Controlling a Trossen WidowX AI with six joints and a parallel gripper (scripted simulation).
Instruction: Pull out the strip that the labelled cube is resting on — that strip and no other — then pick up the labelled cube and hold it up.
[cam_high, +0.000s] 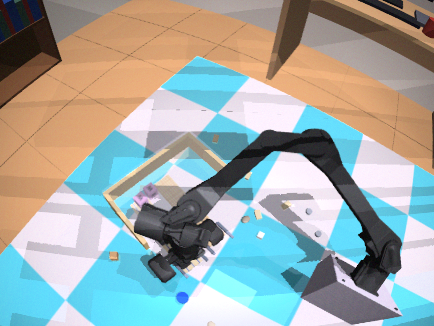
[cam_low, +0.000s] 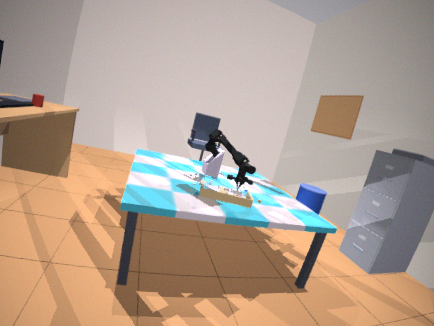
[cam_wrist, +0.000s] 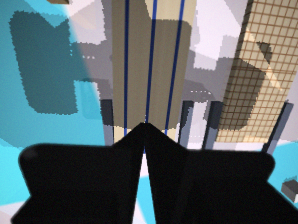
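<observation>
Now: the blue disc 10 cm to the left of my gripper tip and 4 cm behind it. From my gripper tip the other things lie so: tan gridded strip: 13 cm to the right, 7 cm ahead.
</observation>
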